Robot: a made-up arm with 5 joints.
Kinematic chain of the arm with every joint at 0, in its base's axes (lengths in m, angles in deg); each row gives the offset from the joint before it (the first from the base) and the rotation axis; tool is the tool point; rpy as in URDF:
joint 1: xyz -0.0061 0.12 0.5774 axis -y
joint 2: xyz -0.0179 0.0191 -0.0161 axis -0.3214 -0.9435 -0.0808
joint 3: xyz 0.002 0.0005 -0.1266 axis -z
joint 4: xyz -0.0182 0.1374 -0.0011 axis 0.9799 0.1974 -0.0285
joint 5: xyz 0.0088 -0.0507 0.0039 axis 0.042 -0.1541 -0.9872
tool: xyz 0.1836 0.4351 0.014 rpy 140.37 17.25 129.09
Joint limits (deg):
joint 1: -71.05..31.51
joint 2: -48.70..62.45
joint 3: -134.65..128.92
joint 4: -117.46..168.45
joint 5: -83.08..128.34
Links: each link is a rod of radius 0.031 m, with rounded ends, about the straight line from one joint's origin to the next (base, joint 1, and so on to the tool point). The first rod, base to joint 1, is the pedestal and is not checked.
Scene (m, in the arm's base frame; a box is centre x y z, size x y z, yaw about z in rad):
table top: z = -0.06
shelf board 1: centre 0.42 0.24 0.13 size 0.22 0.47 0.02 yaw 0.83
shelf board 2: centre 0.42 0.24 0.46 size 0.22 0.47 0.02 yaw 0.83
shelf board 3: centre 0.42 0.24 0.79 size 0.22 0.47 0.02 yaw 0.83
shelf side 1: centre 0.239 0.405 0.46 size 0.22 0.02 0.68 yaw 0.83
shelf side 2: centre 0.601 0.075 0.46 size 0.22 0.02 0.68 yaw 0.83
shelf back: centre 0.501 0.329 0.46 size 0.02 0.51 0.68 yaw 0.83
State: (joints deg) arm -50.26 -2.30 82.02 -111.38 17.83
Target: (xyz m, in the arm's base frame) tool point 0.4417 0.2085 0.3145
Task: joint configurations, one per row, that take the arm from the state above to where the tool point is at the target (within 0.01 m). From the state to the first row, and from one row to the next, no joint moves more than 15 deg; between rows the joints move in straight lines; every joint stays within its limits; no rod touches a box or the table.
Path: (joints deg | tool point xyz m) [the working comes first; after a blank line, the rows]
Joints at the target: -32.69 14.42 30.64 -100.79 59.83
Straight joint move there: clear.

1: -45.87 1.88 69.18 -108.73 28.33 | -0.0040 -0.1428 0.1149
2: -41.48 6.06 56.33 -106.09 38.83 | 0.1930 -0.0601 0.1198
3: -37.08 10.24 43.49 -103.44 49.33 | 0.3516 0.0632 0.1921
4: -32.69 14.42 30.64 -100.79 59.83 | 0.4417 0.2085 0.3145

